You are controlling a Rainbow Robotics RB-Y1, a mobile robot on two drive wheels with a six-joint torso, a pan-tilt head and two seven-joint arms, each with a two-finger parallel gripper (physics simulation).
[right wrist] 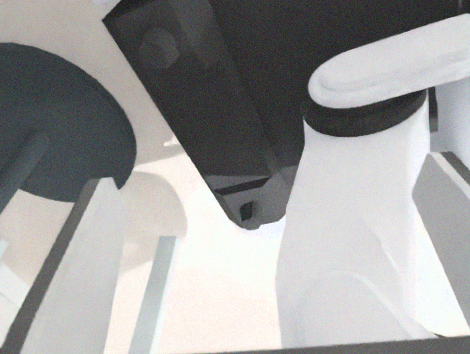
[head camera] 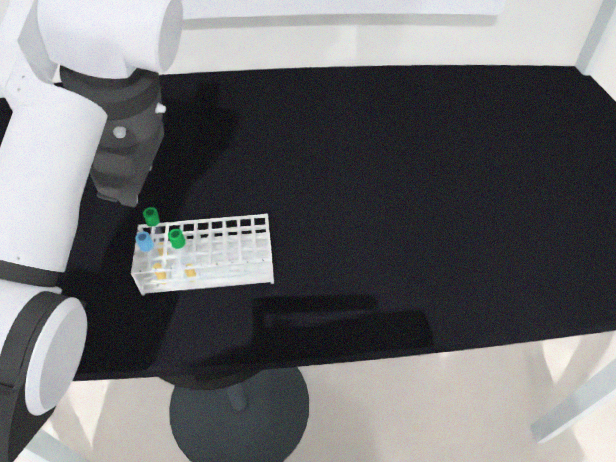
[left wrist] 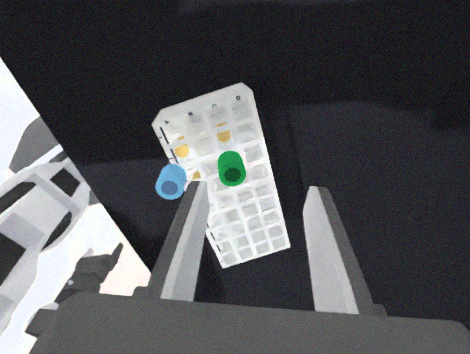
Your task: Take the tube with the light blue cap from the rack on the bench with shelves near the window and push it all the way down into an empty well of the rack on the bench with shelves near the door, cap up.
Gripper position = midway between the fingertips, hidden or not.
left gripper: head camera 136, 184; left wrist 256, 196; not seen in the right wrist view (out of frame)
right gripper: right wrist 268, 185; left wrist 106, 246; not seen in the head camera view (out of frame)
